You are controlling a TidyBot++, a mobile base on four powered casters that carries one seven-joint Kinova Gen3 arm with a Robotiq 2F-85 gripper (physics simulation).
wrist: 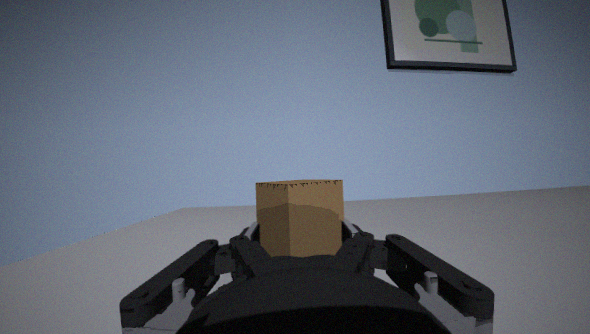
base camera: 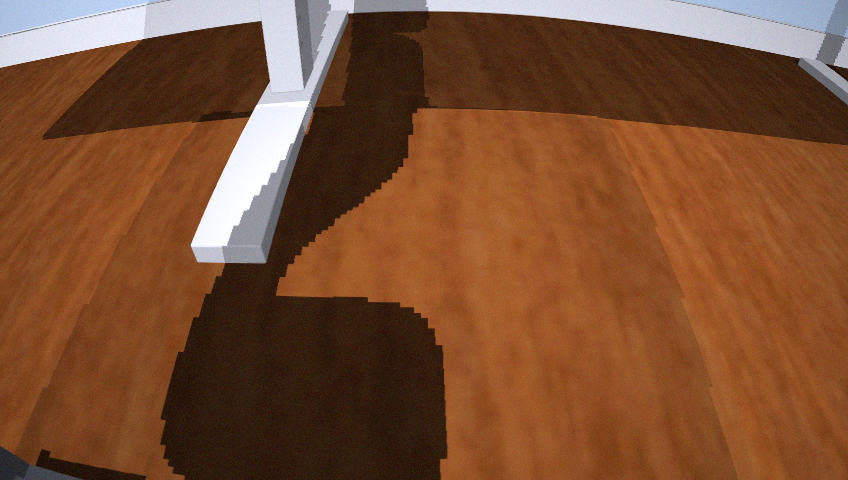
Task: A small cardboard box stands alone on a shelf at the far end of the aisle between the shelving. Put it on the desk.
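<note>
The small cardboard box is upright between the fingers in the wrist view, with one vertical edge turned toward the camera. My gripper is shut on it, one finger at each side. The desk's pale top spreads behind and around the box in the wrist view, so the box is over the desk top. The box's bottom is hidden behind the gripper's body, so I cannot tell whether it touches the desk. In the base camera view the desk's white leg and foot stand left of the middle.
A blue wall rises behind the desk, with a framed picture at the upper right. In the base camera view, the wooden floor carries dark shadows, and a second white foot shows at the right edge.
</note>
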